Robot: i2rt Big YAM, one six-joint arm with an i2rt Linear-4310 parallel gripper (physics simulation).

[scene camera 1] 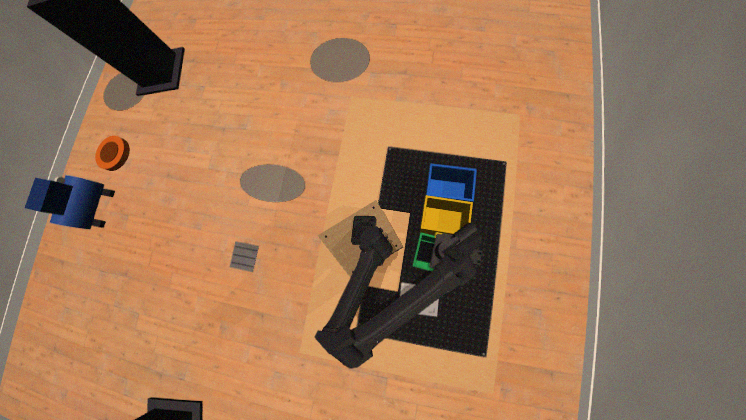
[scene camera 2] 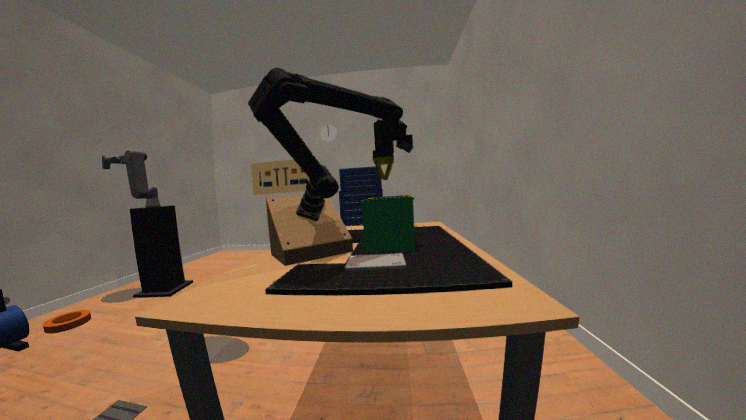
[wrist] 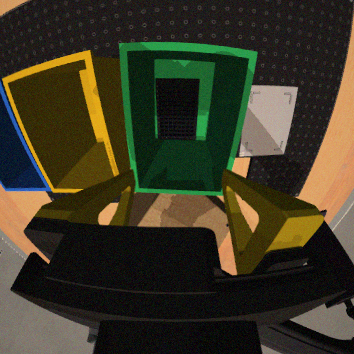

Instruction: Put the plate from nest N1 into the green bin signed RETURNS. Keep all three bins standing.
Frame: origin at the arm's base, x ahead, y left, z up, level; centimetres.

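Where they show: gripper, fingertip midpoint: [scene camera 2: 385, 179] [wrist: 177, 175]; arm's base at its link origin: [scene camera 1: 363, 229] [scene camera 2: 310, 208].
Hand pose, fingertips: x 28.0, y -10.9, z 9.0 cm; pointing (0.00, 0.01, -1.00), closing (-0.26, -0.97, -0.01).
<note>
Things, the pixels of their top centre, and the offset from my fingertips. "*": a spot on its surface instead. Level surfaces: height alone.
- green bin at its top centre: [wrist: 183, 132] [scene camera 2: 388, 198] [scene camera 1: 440, 255] dx +0.8, dy -0.7, dz -6.7 cm
- dark rectangular plate with a fine grid, top centre: [wrist: 176, 111] [scene camera 1: 432, 253] dx -0.4, dy +0.7, dz -23.0 cm
- yellow bin at its top centre: [wrist: 61, 138] [scene camera 1: 446, 215] dx +4.6, dy +14.0, dz -6.7 cm
- blue bin at its top centre: [scene camera 1: 451, 182] dx +7.6, dy +26.9, dz -6.7 cm
- white nest pad at a spot on its surface: [wrist: 270, 120] [scene camera 2: 377, 260] * dx -7.0, dy -18.9, dz -23.5 cm
- black mat at its surface level: dz -24.7 cm
- wooden table at its surface level: dz -26.0 cm
The green bin [scene camera 1: 420, 264] [scene camera 2: 388, 226] [wrist: 185, 48] stands upright on the black mat. A dark rectangular plate with a fine grid [wrist: 177, 107] lies inside it, low down. The yellow bin [scene camera 1: 445, 219] [wrist: 47, 125] and the blue bin [scene camera 1: 446, 188] [wrist: 17, 160] stand upright in a row beside it. My gripper [scene camera 2: 385, 174] [wrist: 177, 175] is open, with nothing between its yellow fingers, and hangs above the green bin. In scene camera 1 the arm hides its fingers. The white nest pad [scene camera 1: 429, 307] [scene camera 2: 374, 260] [wrist: 270, 120] carries no plate. No sign or nest label is readable.
The black mat [scene camera 1: 469, 323] [scene camera 2: 443, 281] [wrist: 320, 95] lies on the wooden table [scene camera 1: 433, 120] [scene camera 2: 365, 313]. The arm's slanted base block [scene camera 1: 339, 237] [scene camera 2: 308, 234] stands left of the bins. The bins stand close together.
</note>
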